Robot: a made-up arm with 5 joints. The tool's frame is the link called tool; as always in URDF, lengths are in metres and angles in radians.
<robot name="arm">
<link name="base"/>
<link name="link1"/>
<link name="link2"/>
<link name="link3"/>
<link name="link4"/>
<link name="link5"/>
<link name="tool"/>
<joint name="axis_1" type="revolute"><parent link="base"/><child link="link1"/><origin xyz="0.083 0.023 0.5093" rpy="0 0 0"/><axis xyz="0 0 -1"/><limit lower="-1.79" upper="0.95" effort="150" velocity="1.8"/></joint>
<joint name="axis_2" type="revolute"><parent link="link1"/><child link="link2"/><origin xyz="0.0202 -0.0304 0.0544" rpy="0 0 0"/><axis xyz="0 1 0"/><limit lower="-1.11" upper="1.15" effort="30" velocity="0.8"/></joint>
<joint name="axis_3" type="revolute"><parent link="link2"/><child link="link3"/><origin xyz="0.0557 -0.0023 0.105" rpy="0 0 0"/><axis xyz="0 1 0"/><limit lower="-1.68" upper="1.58" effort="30" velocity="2"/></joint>
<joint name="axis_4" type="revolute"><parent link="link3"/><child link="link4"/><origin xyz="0.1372 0.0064 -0.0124" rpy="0 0 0"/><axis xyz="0 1 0"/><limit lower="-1.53" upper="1.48" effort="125" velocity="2.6"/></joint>
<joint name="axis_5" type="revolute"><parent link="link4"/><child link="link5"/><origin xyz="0.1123 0.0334 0.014" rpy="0 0 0"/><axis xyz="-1 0 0"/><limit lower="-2.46" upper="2.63" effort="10" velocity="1.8"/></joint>
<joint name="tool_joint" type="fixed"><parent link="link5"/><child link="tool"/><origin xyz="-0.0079 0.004 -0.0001" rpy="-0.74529 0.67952 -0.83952"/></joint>
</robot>
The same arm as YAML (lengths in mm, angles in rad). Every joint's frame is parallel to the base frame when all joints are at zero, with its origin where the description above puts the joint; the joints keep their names.
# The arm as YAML. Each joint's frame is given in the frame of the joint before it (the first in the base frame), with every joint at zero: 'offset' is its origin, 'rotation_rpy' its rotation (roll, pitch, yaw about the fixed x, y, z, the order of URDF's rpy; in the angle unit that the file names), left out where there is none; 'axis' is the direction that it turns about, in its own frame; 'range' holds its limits. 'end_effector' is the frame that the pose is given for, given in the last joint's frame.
length_unit: mm
angle_unit: rad
chain:
  - id: axis_1
    offset: [83.0, 23.0, 509.3]
    axis: [0.0, 0.0, -1.0]
    range: [-1.79, 0.95]
  - id: axis_2
    offset: [20.2, -30.4, 54.4]
    axis: [0.0, 1.0, 0.0]
    range: [-1.11, 1.15]
  - id: axis_3
    offset: [55.7, -2.3, 105.0]
    axis: [0.0, 1.0, 0.0]
    range: [-1.68, 1.58]
  - id: axis_4
    offset: [137.2, 6.4, -12.4]
    axis: [0.0, 1.0, 0.0]
    range: [-1.53, 1.48]
  - id: axis_5
    offset: [112.3, 33.4, 14.0]
    axis: [-1.0, 0.0, 0.0]
    range: [-2.46, 2.63]
end_effector:
  offset: [-7.9, 4.0, -0.1]
  rotation_rpy: [-0.7453, 0.6795, -0.8395]

